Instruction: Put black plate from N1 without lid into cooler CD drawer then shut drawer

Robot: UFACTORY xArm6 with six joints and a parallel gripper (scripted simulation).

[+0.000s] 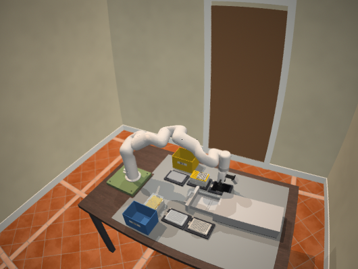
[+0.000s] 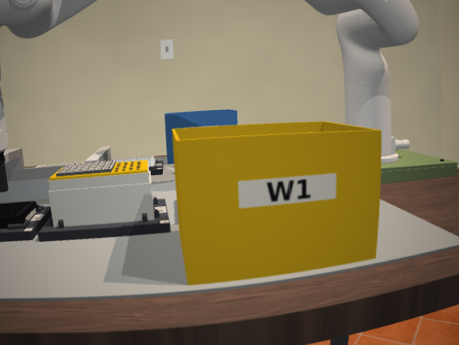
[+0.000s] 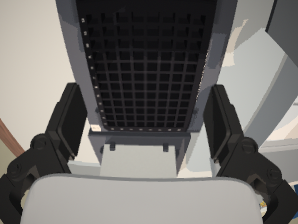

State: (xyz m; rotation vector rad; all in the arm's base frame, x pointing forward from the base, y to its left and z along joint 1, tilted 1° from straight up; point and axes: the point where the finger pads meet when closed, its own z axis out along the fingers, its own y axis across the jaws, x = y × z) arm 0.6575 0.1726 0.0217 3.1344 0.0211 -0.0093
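My hand is 30 mm above the black plate. Round my hand: dark nest: 50 mm below; cooler drawer: 40 mm behind, 190 mm to the right, 30 mm below; tip box: 180 mm behind.
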